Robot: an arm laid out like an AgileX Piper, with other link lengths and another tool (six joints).
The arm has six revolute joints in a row. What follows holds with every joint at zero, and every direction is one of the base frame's. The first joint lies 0.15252 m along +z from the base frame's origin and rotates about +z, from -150 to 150 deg. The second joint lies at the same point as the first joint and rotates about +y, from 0 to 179.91 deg. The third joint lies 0.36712 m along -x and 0.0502 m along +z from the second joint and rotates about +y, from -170 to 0 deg. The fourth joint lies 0.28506 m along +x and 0.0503 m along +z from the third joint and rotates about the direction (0.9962, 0, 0.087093), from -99.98 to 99.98 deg. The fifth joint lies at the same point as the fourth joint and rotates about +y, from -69.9 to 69.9 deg. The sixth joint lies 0.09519 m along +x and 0.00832 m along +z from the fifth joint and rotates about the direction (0.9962, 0, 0.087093), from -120 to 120 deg. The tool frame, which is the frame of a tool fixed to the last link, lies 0.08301 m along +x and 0.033 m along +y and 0.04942 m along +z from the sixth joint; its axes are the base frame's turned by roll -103.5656, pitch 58.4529 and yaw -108.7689 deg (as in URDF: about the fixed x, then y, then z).
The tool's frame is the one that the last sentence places.
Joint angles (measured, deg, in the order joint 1, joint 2, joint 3, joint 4, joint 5, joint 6), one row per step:
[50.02 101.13 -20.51 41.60 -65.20 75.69]
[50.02 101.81 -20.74 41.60 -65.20 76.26]
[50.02 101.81 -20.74 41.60 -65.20 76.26]
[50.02 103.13 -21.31 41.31 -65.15 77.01]
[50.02 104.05 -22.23 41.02 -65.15 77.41]
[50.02 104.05 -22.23 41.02 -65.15 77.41]
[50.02 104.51 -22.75 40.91 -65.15 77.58]
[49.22 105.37 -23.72 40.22 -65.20 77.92]
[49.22 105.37 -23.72 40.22 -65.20 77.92]
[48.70 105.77 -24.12 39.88 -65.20 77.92]
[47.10 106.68 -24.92 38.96 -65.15 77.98]
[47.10 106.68 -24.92 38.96 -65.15 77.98]
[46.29 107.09 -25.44 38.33 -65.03 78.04]
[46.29 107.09 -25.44 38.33 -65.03 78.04]
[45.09 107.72 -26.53 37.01 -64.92 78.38]
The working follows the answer.
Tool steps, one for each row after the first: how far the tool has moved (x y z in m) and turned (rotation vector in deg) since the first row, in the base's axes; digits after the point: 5 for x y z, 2 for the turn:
[0.00122 0.00111 -0.00353 0.20 0.40 -0.14]
[0.00122 0.00111 -0.00353 0.20 0.40 -0.14]
[0.00395 0.00485 -0.00977 0.28 1.03 -0.03]
[0.00750 0.00977 -0.01203 0.62 1.06 0.15]
[0.00750 0.00977 -0.01203 0.62 1.06 0.15]
[0.00946 0.01235 -0.01298 0.81 1.03 0.22]
[0.01565 0.01387 -0.01439 1.12 0.86 0.00]
[0.01565 0.01387 -0.01439 1.12 0.86 0.00]
[0.01885 0.01361 -0.01521 1.07 0.80 -0.19]
[0.02708 0.01029 -0.01770 0.90 0.77 -0.90]
[0.02708 0.01029 -0.01770 0.90 0.77 -0.90]
[0.03162 0.00940 -0.01846 0.92 0.71 -1.10]
[0.03162 0.00940 -0.01846 0.92 0.71 -1.10]
[0.03954 0.01009 -0.01825 1.34 0.35 -1.08]

Tool pose at each row, in the base's axes (x y z in m, rotation vector in deg; rounded; the steps above come from the unrounded poses):
[0.32895 0.16483 0.22177 35.21 113.16 53.17]
[0.33017 0.16594 0.21824 35.68 113.38 53.24]
[0.33017 0.16594 0.21824 35.68 113.38 53.24]
[0.33289 0.16968 0.21200 35.99 113.95 53.30]
[0.33645 0.17460 0.20973 36.03 113.95 53.76]
[0.33645 0.17460 0.20973 36.03 113.95 53.76]
[0.33841 0.17718 0.20879 36.06 113.89 54.00]
[0.34460 0.17870 0.20738 36.34 113.52 54.22]
[0.34460 0.17870 0.20738 36.34 113.52 54.22]
[0.34779 0.17844 0.20655 36.45 113.39 54.06]
[0.35602 0.17512 0.20407 37.00 113.09 53.45]
[0.35602 0.17512 0.20407 37.00 113.09 53.45]
[0.36056 0.17423 0.20331 37.17 112.94 53.36]
[0.36056 0.17423 0.20331 37.17 112.94 53.36]
[0.36849 0.17492 0.20352 37.17 112.47 53.86]

